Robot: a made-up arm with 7 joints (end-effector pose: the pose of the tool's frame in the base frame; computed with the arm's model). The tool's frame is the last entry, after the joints. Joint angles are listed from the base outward.
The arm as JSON. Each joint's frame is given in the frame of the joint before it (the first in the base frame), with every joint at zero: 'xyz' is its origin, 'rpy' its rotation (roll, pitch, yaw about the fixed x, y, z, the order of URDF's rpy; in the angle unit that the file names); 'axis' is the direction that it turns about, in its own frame. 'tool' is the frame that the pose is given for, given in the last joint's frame.
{
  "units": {
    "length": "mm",
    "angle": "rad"
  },
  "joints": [
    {
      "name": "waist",
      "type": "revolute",
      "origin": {
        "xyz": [
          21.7,
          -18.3,
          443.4
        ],
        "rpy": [
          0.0,
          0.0,
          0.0
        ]
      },
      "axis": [
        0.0,
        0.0,
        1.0
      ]
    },
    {
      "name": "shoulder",
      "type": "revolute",
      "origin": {
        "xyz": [
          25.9,
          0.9,
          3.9
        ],
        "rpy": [
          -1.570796,
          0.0,
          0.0
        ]
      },
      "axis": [
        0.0,
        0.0,
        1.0
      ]
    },
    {
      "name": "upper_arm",
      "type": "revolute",
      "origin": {
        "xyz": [
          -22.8,
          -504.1,
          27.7
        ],
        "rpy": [
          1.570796,
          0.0,
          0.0
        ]
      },
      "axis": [
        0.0,
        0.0,
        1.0
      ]
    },
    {
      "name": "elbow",
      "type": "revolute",
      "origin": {
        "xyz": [
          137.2,
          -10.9,
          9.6
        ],
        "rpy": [
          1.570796,
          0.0,
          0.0
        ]
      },
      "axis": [
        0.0,
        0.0,
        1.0
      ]
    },
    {
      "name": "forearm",
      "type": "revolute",
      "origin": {
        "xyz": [
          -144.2,
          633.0,
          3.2
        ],
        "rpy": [
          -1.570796,
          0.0,
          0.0
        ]
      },
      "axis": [
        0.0,
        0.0,
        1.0
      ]
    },
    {
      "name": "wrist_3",
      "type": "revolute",
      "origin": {
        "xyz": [
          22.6,
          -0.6,
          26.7
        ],
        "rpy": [
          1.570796,
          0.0,
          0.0
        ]
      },
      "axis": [
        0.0,
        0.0,
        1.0
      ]
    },
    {
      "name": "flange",
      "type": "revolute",
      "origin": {
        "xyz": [
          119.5,
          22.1,
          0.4
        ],
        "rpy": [
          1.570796,
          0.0,
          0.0
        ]
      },
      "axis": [
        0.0,
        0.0,
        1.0
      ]
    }
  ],
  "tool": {
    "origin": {
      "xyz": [
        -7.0,
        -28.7,
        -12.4
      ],
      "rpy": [
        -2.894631,
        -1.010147,
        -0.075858
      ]
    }
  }
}
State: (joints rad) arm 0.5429 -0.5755 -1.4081 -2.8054 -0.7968 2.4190 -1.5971
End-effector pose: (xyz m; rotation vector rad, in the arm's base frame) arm 0.4126 -0.3814 0.4353 -0.4832 0.8731 1.3293
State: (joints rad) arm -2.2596 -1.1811 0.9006 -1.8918 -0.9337 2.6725 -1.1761
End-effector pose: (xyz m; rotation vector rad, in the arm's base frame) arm 0.7236 -0.2816 1.0512 -1.8432 2.0555 -0.4834
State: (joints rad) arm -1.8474 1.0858 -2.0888 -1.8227 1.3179 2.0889 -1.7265
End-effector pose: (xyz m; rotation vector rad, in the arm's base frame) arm -0.7043 -0.0260 1.1239 0.4263 1.0844 -2.4771
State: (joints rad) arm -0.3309 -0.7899 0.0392 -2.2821 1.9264 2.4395 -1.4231
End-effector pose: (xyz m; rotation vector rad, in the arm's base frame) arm 0.4159 -0.1743 1.0627 0.6679 -0.7228 0.4163
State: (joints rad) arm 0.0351 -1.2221 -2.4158 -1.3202 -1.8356 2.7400 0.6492
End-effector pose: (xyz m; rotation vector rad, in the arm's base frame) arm -0.8410 -0.5984 0.1995 0.2729 0.4469 -2.2057
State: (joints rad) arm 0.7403 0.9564 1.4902 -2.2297 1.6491 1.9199 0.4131
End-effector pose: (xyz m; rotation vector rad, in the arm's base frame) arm -0.3870 0.7804 0.4572 0.1954 -2.9783 0.2172
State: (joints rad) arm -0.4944 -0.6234 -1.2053 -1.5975 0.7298 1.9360 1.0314
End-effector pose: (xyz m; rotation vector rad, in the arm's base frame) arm -0.5210 -0.6863 1.1688 2.2704 -1.0472 -1.0698
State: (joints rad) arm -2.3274 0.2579 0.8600 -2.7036 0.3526 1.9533 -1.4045
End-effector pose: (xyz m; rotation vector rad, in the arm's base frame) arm 0.0933 -0.6307 0.2773 1.1888 0.6364 0.2402
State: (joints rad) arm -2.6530 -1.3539 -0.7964 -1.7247 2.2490 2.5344 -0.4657
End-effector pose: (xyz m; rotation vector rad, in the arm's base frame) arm 0.0550 0.7136 1.0440 -1.1136 -2.1243 -0.1379
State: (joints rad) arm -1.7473 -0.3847 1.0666 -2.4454 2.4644 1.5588 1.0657
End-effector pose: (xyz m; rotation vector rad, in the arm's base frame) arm 0.6259 -0.5102 0.5833 -2.7714 -0.4748 0.3346
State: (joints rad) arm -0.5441 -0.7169 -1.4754 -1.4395 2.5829 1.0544 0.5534
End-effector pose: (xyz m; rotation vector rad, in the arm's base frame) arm -0.8277 -0.5096 1.1025 1.2801 -0.9767 1.1959
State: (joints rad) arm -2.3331 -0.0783 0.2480 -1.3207 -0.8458 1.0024 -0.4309
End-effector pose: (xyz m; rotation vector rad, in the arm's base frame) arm -0.3656 -0.7190 1.3040 1.1162 1.4033 -2.0533
